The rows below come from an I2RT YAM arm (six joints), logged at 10 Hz.
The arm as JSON. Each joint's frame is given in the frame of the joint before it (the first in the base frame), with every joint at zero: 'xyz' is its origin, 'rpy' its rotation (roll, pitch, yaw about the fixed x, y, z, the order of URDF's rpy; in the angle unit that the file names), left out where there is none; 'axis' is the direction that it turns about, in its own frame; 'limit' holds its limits. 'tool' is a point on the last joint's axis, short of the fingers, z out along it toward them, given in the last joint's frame.
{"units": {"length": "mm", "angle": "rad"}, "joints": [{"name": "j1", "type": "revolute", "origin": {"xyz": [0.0, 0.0, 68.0]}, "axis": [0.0, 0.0, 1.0], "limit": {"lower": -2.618, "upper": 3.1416}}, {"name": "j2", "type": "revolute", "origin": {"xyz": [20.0, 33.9, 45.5]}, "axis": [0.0, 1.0, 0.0], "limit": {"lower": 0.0, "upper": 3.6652}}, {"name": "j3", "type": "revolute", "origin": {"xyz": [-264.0, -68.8, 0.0]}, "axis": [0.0, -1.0, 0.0], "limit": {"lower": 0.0, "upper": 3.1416}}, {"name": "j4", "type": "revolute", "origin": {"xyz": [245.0, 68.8, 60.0]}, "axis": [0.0, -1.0, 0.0], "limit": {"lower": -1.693, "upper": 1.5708}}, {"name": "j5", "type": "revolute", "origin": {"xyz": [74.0, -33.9, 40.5]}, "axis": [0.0, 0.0, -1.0], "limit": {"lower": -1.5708, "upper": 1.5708}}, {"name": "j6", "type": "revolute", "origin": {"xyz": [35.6, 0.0, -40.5]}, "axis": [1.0, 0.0, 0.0], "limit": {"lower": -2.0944, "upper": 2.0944}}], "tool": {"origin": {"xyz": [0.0, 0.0, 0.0], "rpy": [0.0, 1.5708, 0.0]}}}
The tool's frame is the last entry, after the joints.
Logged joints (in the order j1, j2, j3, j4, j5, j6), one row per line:
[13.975 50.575 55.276 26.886 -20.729 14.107]
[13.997 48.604 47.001 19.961 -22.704 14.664]
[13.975 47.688 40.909 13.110 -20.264 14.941]
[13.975 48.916 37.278 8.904 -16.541 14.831]
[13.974 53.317 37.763 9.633 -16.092 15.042]
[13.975 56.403 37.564 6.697 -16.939 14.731]
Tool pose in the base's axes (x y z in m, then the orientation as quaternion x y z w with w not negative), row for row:
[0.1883 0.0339 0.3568 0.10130 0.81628 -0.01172 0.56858]
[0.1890 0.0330 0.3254 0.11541 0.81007 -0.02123 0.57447]
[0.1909 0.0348 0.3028 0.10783 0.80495 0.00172 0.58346]
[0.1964 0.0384 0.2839 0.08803 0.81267 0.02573 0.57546]
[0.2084 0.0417 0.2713 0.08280 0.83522 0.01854 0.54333]
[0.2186 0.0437 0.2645 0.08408 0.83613 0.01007 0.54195]
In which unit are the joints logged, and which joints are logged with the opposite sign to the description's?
The joints are logged in degrees. Opposite sign: j4, j5.
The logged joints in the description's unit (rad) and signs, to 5 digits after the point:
[0.24391 0.88270 0.96475 -0.46925 0.36179 0.24621]
[0.24429 0.84830 0.82032 -0.34839 0.39626 0.25594]
[0.24391 0.83231 0.71400 -0.22881 0.35367 0.26077]
[0.24391 0.85375 0.65062 -0.15540 0.28869 0.25885]
[0.24389 0.93056 0.65909 -0.16813 0.28086 0.26253]
[0.24391 0.98442 0.65562 -0.11688 0.29564 0.25710]

